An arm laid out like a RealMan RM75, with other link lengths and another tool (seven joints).
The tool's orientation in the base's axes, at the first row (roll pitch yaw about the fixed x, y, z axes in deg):
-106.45, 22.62, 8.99
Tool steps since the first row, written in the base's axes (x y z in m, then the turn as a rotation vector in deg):
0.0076, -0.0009, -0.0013, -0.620, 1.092, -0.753
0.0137, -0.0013, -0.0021, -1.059, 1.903, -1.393
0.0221, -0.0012, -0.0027, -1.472, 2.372, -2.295
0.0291, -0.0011, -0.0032, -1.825, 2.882, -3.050
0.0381, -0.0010, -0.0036, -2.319, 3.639, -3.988
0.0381, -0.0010, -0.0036, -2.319, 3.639, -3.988
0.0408, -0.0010, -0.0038, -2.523, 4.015, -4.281
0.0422, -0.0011, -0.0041, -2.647, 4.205, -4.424
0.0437, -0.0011, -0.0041, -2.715, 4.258, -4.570
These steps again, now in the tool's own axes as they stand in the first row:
0.0073, -0.0010, -0.0025, -0.118, 0.497, 1.372
0.0131, -0.0021, -0.0042, -0.155, 0.930, 2.407
0.0210, -0.0043, -0.0061, -0.117, 1.703, 3.185
0.0276, -0.0061, -0.0077, -0.075, 2.312, 3.948
0.0360, -0.0087, -0.0098, -0.056, 3.045, 5.025
0.0360, -0.0087, -0.0098, -0.056, 3.045, 5.025
0.0385, -0.0094, -0.0104, -0.075, 3.243, 5.504
0.0399, -0.0095, -0.0108, -0.105, 3.345, 5.750
0.0413, -0.0100, -0.0112, -0.103, 3.478, 5.855

